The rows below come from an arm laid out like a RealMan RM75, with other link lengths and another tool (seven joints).
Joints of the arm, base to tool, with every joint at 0 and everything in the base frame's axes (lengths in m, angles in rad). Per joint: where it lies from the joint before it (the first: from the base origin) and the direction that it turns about. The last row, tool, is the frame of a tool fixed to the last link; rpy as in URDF.
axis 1: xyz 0 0 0.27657 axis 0 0 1
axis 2: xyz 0 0 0 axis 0 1 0
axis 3: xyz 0 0 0.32 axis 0 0 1
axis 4: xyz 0 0 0 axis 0 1 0
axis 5: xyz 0 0 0.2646 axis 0 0 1
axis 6: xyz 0 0 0 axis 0 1 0
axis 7: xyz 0 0 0.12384 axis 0 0 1
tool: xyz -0.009 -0.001 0.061 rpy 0 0.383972 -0.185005
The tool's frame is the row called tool.
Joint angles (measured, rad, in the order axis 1, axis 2, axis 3, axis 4, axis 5, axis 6, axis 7), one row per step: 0.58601 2.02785 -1.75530 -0.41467 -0.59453 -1.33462 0.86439; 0.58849 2.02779 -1.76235 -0.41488 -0.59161 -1.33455 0.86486; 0.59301 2.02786 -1.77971 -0.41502 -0.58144 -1.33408 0.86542; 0.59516 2.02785 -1.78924 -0.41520 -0.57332 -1.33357 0.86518; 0.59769 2.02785 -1.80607 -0.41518 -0.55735 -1.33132 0.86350; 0.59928 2.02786 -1.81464 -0.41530 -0.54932 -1.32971 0.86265
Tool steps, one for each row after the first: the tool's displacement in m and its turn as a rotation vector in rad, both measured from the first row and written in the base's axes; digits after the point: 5 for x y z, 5 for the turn. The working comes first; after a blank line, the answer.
Tool pose at each row, in the base's axes (x y z in m, rotation vector in rad; the steps are taken from these numbers as rounded here): 0.21464 0.43189 -0.08681 -2.64729 0.13177 0.66586; 0.21334 0.43152 -0.08789 -2.65262 0.12763 0.66616; 0.21081 0.43054 -0.09028 -2.66289 0.12164 0.66814; 0.20948 0.43024 -0.09123 -2.66621 0.11998 0.67071; 0.20788 0.42977 -0.09281 -2.66971 0.11987 0.67392; 0.20696 0.42963 -0.09366 -2.67152 0.11957 0.67514

-0.00130 -0.00037 -0.00108 -0.00423 -0.00110 0.00408; -0.00383 -0.00135 -0.00347 -0.01305 -0.00195 0.01088; -0.00516 -0.00165 -0.00442 -0.01629 -0.00086 0.01327; -0.00676 -0.00212 -0.00600 -0.02012 0.00087 0.01478; -0.00768 -0.00226 -0.00685 -0.02198 0.00143 0.01564
